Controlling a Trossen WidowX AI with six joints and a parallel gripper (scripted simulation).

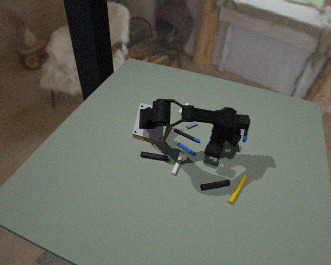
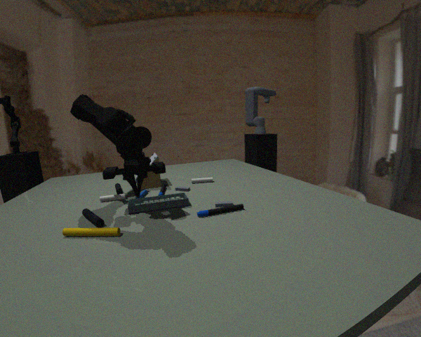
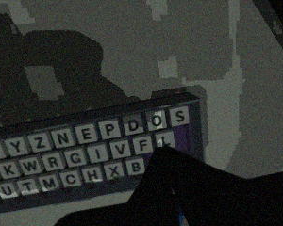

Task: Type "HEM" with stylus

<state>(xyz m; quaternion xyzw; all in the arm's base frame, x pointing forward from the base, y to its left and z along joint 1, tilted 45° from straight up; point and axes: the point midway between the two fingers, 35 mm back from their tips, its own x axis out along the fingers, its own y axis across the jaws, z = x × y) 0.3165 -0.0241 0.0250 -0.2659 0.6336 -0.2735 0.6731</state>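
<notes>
The blue stylus is 16 cm behind my gripper tip, 4 cm below it and 2 cm to the left of it. Round my gripper tip: yellow cylinder 14 cm ahead, 12 cm to the right, 3 cm below; grey eraser 26 cm to the left, 7 cm ahead, 4 cm below.
</notes>
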